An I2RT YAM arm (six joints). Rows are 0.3 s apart.
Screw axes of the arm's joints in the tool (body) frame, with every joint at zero. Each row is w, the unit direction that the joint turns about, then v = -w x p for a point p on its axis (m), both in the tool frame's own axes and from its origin. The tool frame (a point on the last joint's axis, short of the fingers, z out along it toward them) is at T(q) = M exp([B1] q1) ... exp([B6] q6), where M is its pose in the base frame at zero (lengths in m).
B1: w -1 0 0 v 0.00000 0.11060 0.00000
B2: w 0 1 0 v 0.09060 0.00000 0.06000
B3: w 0 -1 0 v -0.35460 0.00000 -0.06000
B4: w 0 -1 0 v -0.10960 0.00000 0.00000
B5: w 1 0 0 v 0.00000 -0.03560 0.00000
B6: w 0 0 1 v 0.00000 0.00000 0.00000
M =
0 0 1 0.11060
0 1 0 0.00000
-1 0 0 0.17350
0 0 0 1
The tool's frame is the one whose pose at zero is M.
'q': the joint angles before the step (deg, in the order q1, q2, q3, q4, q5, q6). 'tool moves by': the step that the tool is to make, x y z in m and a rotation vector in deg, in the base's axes. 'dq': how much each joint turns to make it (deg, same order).
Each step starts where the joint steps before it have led.
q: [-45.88, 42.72, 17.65, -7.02, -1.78, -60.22]
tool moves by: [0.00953, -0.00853, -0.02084, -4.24, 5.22, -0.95]
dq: [1.40, 8.05, -2.71, 10.17, 5.57, -4.39]
